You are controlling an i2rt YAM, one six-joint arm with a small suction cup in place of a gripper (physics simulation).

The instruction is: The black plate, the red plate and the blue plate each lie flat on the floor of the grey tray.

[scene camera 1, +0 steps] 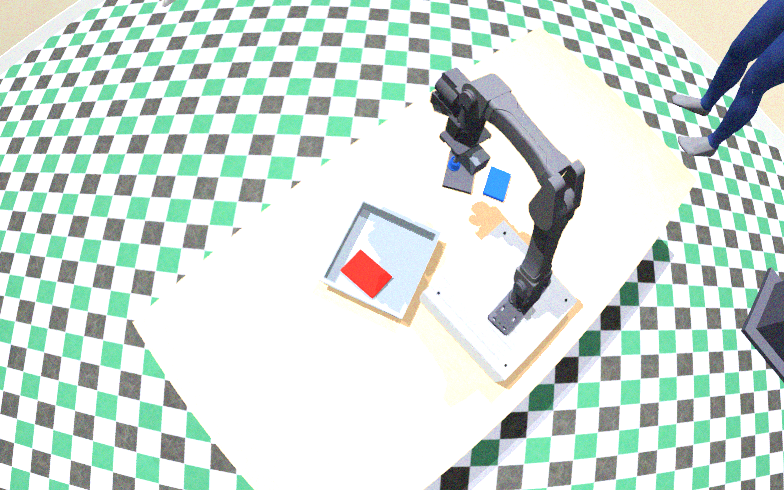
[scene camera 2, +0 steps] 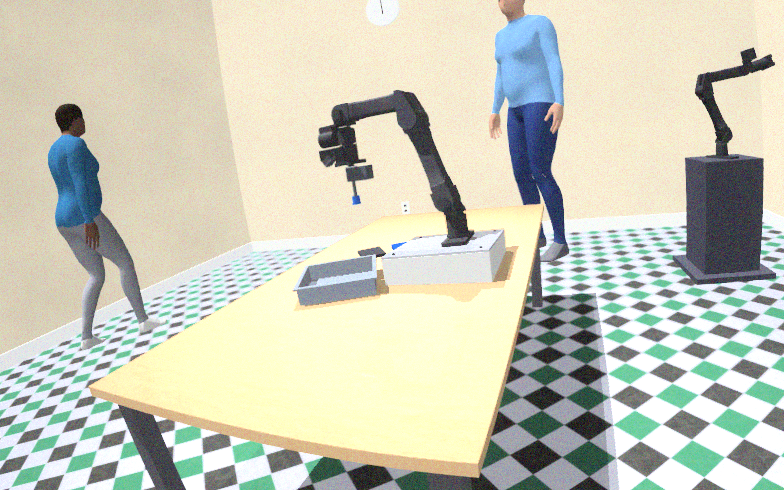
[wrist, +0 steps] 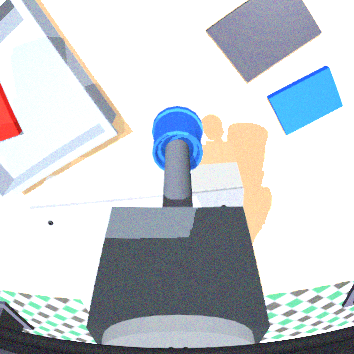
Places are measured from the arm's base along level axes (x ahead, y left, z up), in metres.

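Where they show: hand, tool point: [scene camera 1: 453, 165] [scene camera 2: 357, 204] [wrist: 176, 128]; arm's base, link origin: [scene camera 1: 520, 299] [scene camera 2: 458, 239].
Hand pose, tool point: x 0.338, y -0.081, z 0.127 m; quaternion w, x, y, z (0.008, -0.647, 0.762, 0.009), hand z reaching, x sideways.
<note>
Each offset is from my tool point to the top centre of the thing.
The red plate @[dx -0.008, dy +0.291, dz -0.189 m] [scene camera 1: 365, 273] [wrist: 6, 117] lies in the grey tray @[dx -0.008, dy +0.242, dz -0.152 m] [scene camera 1: 404, 254] [scene camera 2: 338, 294] [wrist: 40, 100], near one corner, and looks flat on its floor. The tray wall hides it in scene camera 2. The black plate @[dx +0.021, dy -0.106, dz -0.193 m] [scene camera 1: 457, 182] [scene camera 2: 371, 251] [wrist: 265, 37] lies flat on the table outside the tray. The blue plate @[dx -0.078, dy -0.158, dz -0.192 m] [scene camera 1: 496, 184] [scene camera 2: 398, 246] [wrist: 306, 100] lies flat beside it, apart from it, partly hidden in scene camera 2. My suction cup [scene camera 1: 453, 164] [scene camera 2: 356, 200] [wrist: 177, 125] is blue, holds nothing and hangs well above the table.
The white base box [scene camera 1: 474, 323] [scene camera 2: 439, 268] [wrist: 75, 245] carries the arm and stands beside the tray, with a narrow gap between them. Two people [scene camera 2: 78, 179] [scene camera 2: 529, 63] stand beyond the table. Another arm stands on a dark pedestal [scene camera 2: 725, 213] away from the table.
</note>
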